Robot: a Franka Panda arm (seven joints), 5 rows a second.
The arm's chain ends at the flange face. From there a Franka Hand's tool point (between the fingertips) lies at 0.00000 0.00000 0.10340 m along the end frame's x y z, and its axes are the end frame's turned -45 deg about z.
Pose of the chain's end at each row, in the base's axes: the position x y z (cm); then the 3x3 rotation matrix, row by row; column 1 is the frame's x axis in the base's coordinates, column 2 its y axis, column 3 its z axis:
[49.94 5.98 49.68], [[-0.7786 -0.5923 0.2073], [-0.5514 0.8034 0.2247], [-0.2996 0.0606 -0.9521]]
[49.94 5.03 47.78], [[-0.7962 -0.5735 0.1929], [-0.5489 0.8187 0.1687], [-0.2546 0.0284 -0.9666]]
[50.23 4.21 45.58], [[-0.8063 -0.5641 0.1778], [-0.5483 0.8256 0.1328], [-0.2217 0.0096 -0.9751]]
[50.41 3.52 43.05], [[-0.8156 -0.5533 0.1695], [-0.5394 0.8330 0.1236], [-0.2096 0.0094 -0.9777]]
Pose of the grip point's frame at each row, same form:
[52.08 8.30 39.84], [[-0.1317 -0.9694 0.2073], [-0.9580 0.1782 0.2247], [-0.2547 -0.1690 -0.9521]]
[51.93 6.77 37.79], [[-0.1575 -0.9685 0.1929], [-0.9670 0.1908 0.1687], [-0.2001 -0.1599 -0.9666]]
[52.07 5.58 35.50], [[-0.1713 -0.9690 0.1778], [-0.9715 0.1961 0.1328], [-0.1636 -0.1500 -0.9751]]
[52.16 4.80 32.94], [[-0.1855 -0.9680 0.1695], [-0.9704 0.2076 0.1236], [-0.1549 -0.1416 -0.9777]]

